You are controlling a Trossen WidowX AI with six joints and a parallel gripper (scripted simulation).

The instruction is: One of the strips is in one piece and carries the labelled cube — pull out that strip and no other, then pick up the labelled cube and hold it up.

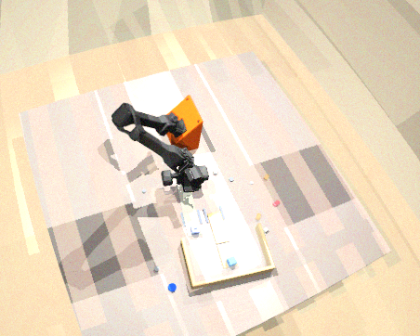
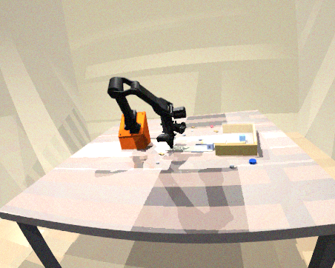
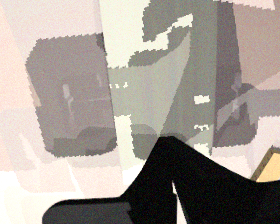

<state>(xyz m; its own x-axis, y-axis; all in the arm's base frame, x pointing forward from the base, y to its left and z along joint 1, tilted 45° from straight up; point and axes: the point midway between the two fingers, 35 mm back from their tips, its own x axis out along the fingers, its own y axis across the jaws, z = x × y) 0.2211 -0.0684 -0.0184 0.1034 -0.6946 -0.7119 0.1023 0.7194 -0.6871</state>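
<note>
Now: the labelled cube 21 cm ahead of my gripper tip, 2 cm to the right of it and 2 cm above it. From my gripper tip the other things lie so: tan strip: 22 cm ahead, 8 cm to the left; then blue disc: 40 cm ahead, 17 cm to the right; then pink bit: 18 cm ahead, 36 cm to the left.
</note>
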